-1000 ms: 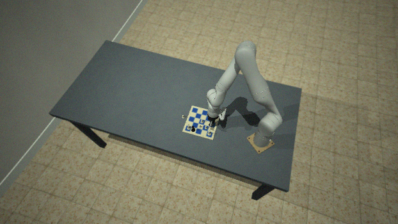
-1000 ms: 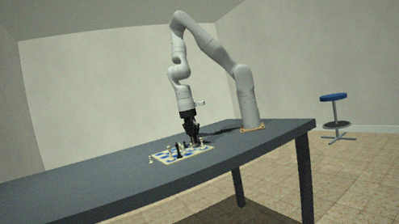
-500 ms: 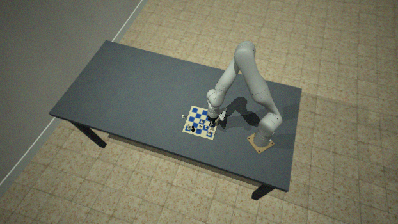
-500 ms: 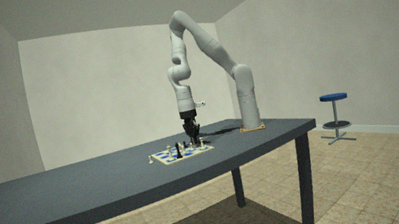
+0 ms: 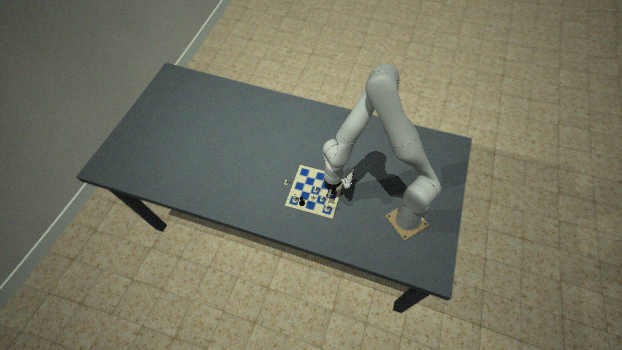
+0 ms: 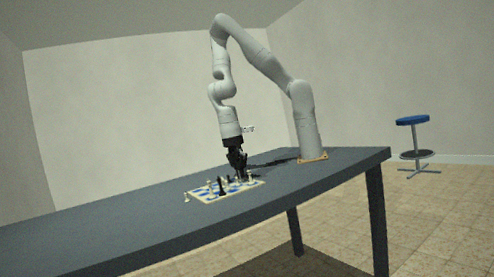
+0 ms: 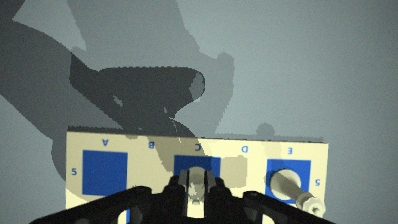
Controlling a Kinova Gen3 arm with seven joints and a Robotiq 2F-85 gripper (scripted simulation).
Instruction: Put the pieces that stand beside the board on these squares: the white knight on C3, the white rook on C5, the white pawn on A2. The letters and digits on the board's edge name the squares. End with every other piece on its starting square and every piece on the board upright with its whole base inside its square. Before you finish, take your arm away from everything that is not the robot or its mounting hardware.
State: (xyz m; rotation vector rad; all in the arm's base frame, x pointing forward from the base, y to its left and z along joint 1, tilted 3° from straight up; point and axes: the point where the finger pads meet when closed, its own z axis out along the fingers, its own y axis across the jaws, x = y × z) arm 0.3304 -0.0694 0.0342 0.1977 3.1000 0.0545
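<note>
The white rook lies 10 mm below my hand. The rest, counted from my hand: white king: 160 mm ahead, 50 mm to the left; then black pawn: 30 mm ahead, 40 mm to the right, 20 mm below; then chessboard: 80 mm ahead, 10 mm to the right, 30 mm below.
</note>
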